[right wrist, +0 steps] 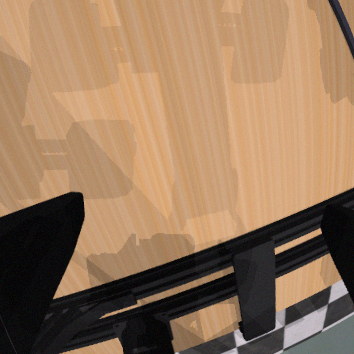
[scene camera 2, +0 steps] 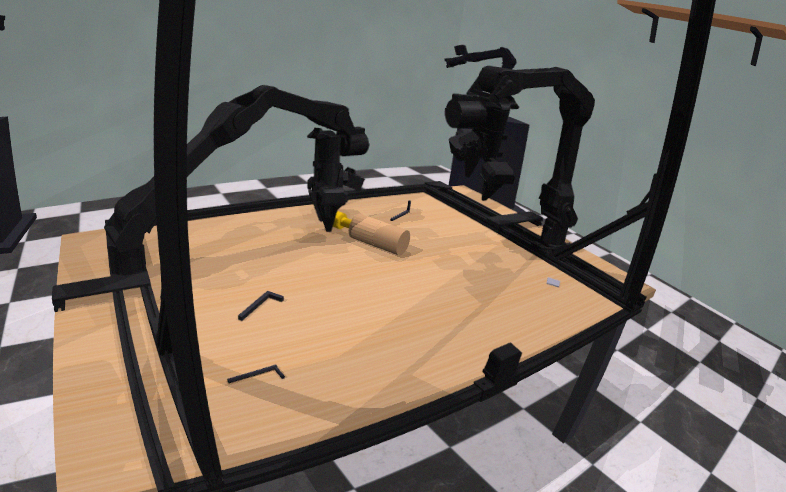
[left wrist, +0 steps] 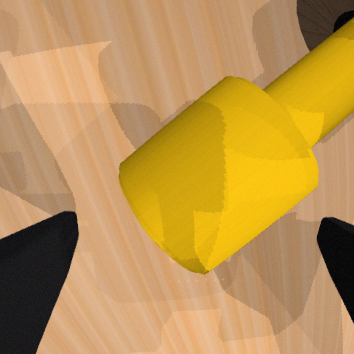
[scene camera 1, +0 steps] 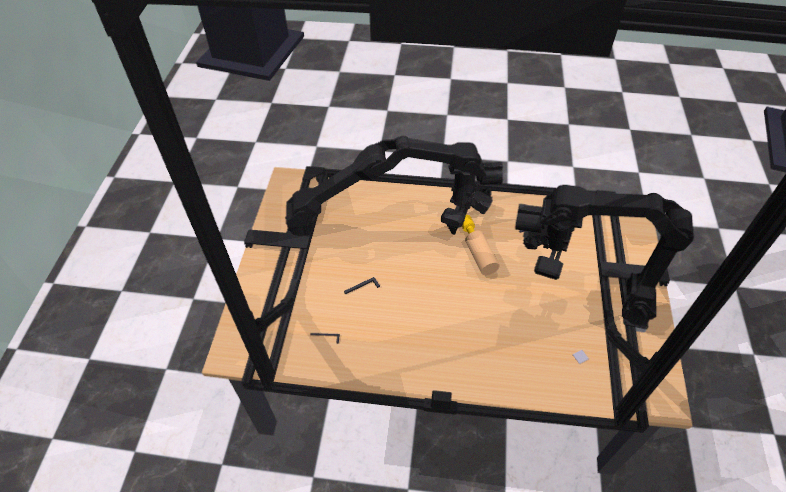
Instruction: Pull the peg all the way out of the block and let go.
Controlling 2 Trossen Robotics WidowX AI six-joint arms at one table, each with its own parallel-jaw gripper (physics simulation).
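Places are measured from the left arm's base along level axes (x ahead, y left, z up), in metres.
Where they show: left gripper, fingertip midpoint: [scene camera 2: 324, 226] [left wrist: 202, 227]; right gripper, fingertip midpoint: [right wrist: 207, 211] [scene camera 2: 475, 188] [scene camera 1: 554, 256]; left arm's base, origin of the base link: [scene camera 2: 128, 270] [scene camera 1: 299, 229]; right arm's base, origin of the base link: [right wrist: 143, 330] [scene camera 2: 552, 242] [scene camera 1: 635, 316].
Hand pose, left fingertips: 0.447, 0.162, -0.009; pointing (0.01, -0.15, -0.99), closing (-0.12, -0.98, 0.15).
Each offset is from my left fingertips to the top centre of the thing, as dx, dy, dz. "spot": to the spot under its first point.
A yellow peg @[+0.049, -0.036, +0.035] [scene camera 1: 468, 225] [scene camera 2: 342, 219] [left wrist: 220, 175] has a thick head and a thinner shank. The shank runs toward the dark end face of the tan cylindrical block @[+0.090, -0.097, +0.046] [scene camera 1: 482, 253] [scene camera 2: 379, 234] [left wrist: 311, 15], which lies on its side. The peg lines up with the block, its shank's far end out of sight. My left gripper [scene camera 1: 465, 215] [scene camera 2: 337, 213] [left wrist: 202, 227] is open at the peg's head, with a finger on either side and clear gaps in the left wrist view. My right gripper [scene camera 1: 539, 255] [scene camera 2: 476, 185] [right wrist: 207, 211] is open and empty, raised above the table right of the block.
Black L-shaped keys @[-0.203, -0.299, -0.002] [scene camera 1: 359, 285] @[-0.247, -0.474, -0.004] [scene camera 1: 324, 334] [scene camera 2: 254, 305] [scene camera 2: 252, 373] @[+0.217, +0.060, +0.022] [scene camera 2: 400, 215] lie on the table. A small grey square @[spot: +0.403, -0.334, -0.007] [scene camera 1: 580, 356] [scene camera 2: 553, 282] lies at the right. A black box @[spot: +0.092, -0.569, +0.045] [scene camera 1: 441, 398] [scene camera 2: 502, 360] sits on the front rail. Black rails and posts frame the table.
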